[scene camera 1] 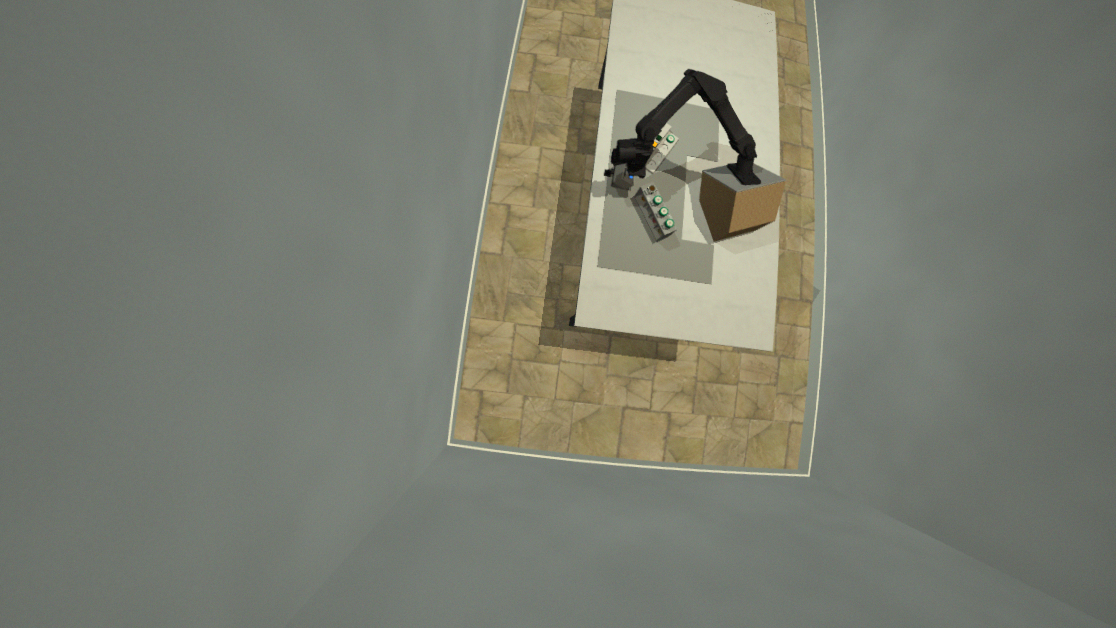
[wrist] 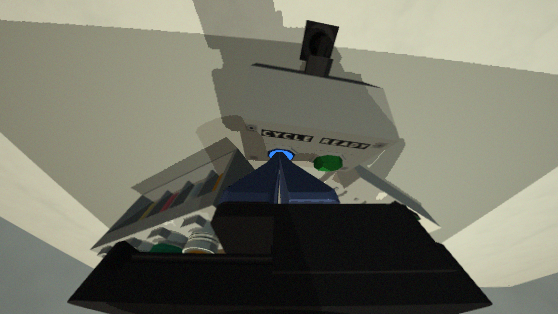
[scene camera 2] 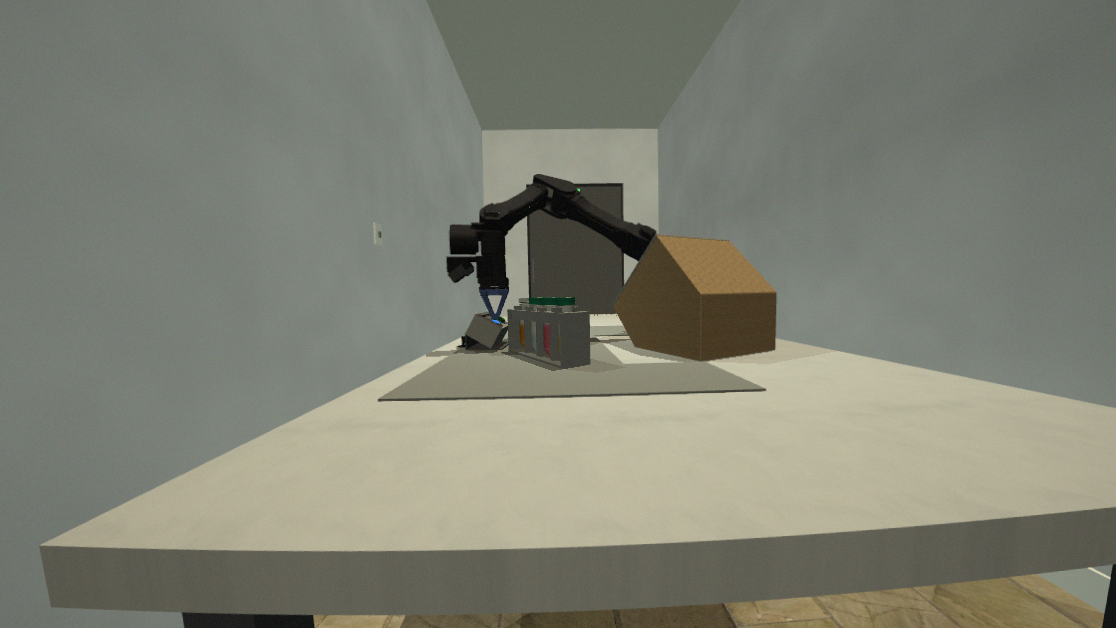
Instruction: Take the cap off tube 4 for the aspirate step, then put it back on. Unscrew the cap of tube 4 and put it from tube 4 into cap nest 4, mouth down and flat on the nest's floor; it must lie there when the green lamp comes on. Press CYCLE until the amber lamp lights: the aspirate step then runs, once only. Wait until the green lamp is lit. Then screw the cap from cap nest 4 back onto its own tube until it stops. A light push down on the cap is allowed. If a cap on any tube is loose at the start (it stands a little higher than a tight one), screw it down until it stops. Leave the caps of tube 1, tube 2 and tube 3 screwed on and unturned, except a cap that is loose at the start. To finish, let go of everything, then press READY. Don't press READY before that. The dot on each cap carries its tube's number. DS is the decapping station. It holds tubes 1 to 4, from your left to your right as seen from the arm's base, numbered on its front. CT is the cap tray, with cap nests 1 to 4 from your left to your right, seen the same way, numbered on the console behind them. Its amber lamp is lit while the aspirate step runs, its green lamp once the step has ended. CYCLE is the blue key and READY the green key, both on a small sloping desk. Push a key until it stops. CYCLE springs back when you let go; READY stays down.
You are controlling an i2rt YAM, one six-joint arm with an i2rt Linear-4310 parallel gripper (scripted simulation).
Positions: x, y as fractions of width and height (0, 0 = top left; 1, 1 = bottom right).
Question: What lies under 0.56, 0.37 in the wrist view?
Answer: A sloping key desk.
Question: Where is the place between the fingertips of the gripper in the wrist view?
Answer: At 0.50, 0.50
